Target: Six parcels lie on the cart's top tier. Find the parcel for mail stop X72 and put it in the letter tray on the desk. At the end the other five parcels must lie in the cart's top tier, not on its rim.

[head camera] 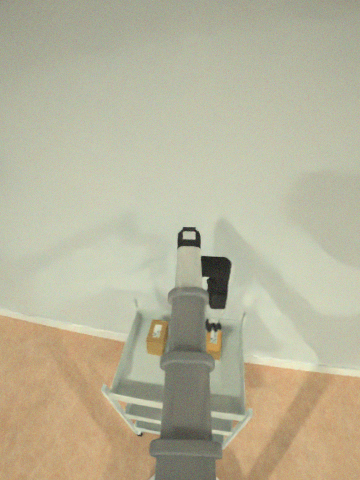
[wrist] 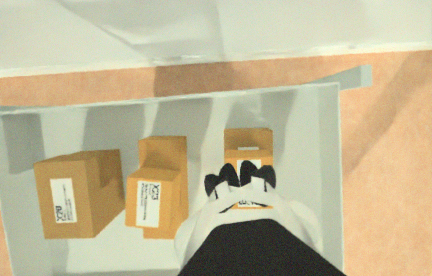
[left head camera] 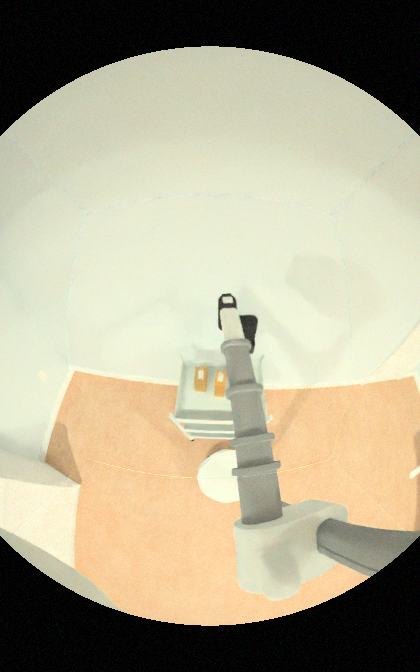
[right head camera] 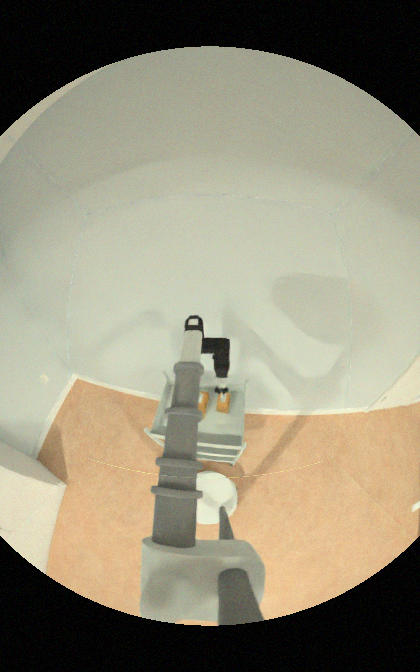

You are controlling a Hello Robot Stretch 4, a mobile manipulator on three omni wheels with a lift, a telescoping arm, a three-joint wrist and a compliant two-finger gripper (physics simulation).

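Frame: origin at the robot's base, x up, y back, z right, level; centimetres.
Seen in the pictures: gripper, between the fingertips: [head camera: 211, 329] [wrist: 239, 176].
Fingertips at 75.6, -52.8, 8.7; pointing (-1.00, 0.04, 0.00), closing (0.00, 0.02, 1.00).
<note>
A point is followed by its place in that frame, as x, y, z.
My gripper [head camera: 213, 325] @(75.5, -52.8, 8.7) [right head camera: 221, 390] [wrist: 239, 176] @(75.5, -52.8, 8.7) hangs over the right-hand parcels; its fingertips are almost together, with nothing seen held between them. In the wrist view, a front right parcel [wrist: 257, 156] @(73.0, -54.0, 11.0) stands partly behind the fingers, with another parcel [wrist: 252, 136] @(68.5, -55.6, 11.1) behind it. A middle front parcel [wrist: 131, 202] @(73.7, -51.6, -3.3) overlaps a taller-looking one [wrist: 172, 150] @(68.7, -55.8, 1.1). A large left parcel [wrist: 45, 200] @(73.5, -53.5, -13.3) carries a white label; whether another is behind it is unclear. The middle code seems to start with X; the others are blurred. X72 cannot be confirmed. The cart's top tier [head camera: 137, 370] @(63.5, -42.3, -18.1) [wrist: 306, 170] @(63.5, -48.7, 18.1) bears them.
The arm [head camera: 187, 400] @(117.8, -18.9, 0.2) [left head camera: 252, 450] [right head camera: 180, 450] hides part of the cart. A wall [head camera: 100, 150] @(128.7, -84.5, -29.2) stands behind the cart. A white round object [left head camera: 215, 475] [right head camera: 215, 490] is in front of it. Pale furniture [left head camera: 40, 505] stands at lower left. The letter tray is not identifiable.
</note>
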